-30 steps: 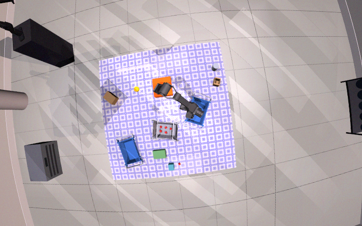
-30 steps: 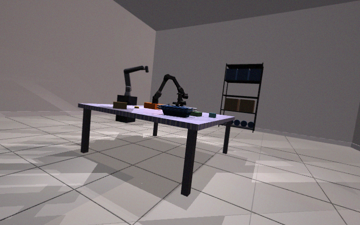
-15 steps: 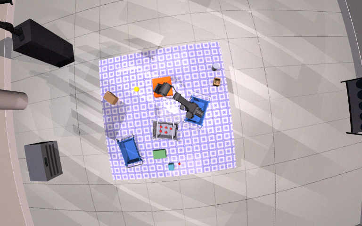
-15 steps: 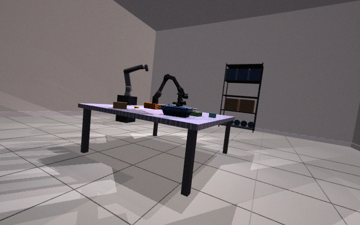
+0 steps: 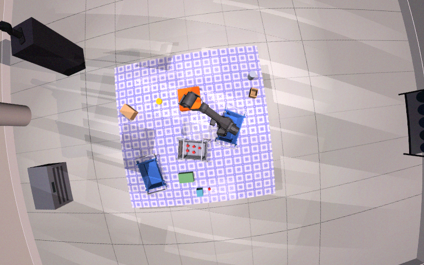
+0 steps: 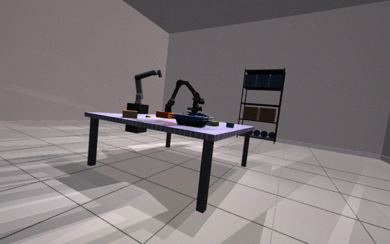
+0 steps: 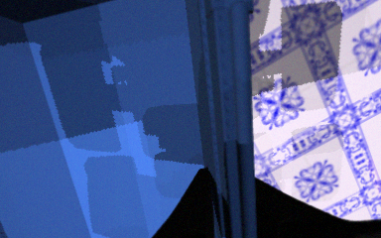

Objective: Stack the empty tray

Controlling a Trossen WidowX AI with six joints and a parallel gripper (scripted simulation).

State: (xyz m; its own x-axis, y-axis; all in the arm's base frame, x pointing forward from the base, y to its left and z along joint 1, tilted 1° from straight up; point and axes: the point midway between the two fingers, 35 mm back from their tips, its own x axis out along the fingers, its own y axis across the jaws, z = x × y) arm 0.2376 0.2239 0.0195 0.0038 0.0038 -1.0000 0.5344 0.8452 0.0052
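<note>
The blue tray lies 60 mm to the left of my gripper tip, 40 mm ahead of it and 10 mm above it. The rest, counted from my gripper tip: grey cylinder 340 mm to the left, 320 mm behind, 10 mm below; then small brown box 310 mm to the left, 180 mm behind, 30 mm below; then green block 400 mm to the right, 340 mm ahead, 30 mm below.
</note>
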